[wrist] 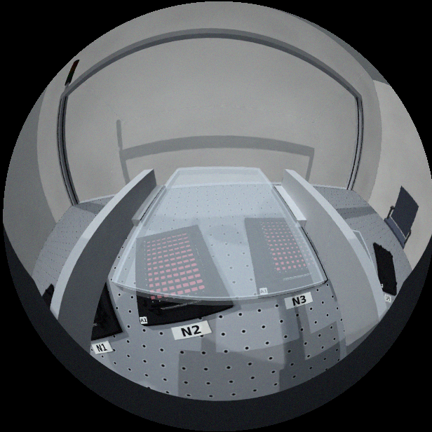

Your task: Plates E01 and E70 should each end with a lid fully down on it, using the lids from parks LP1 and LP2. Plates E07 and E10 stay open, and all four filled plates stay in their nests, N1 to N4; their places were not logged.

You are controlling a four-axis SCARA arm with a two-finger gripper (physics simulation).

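Note:
My gripper (pixel 218 176) is shut on a clear lid (pixel 220 192), held level by its two long sides above the table between nests N2 and N3. Through the lid, a plate with pink wells (pixel 175 265) shows in nest N2 (pixel 218 303), and another plate with pink wells (pixel 286 245) shows at nest N3, beside the N3 label (pixel 299 300). No plate code is readable, and I cannot tell whether either plate has its own lid. Nest N1 (pixel 106 317) is at the lower left, its contents mostly hidden by the left finger. N4 cannot be made out.
A black holder (pixel 385 270) lies at the right, beyond the right finger, with a small label (pixel 388 298) too small to read surely. A dark-blue chair-like object (pixel 402 212) stands at the far right. A grey frame (pixel 212 34) rises behind the perforated table top (pixel 240 360).

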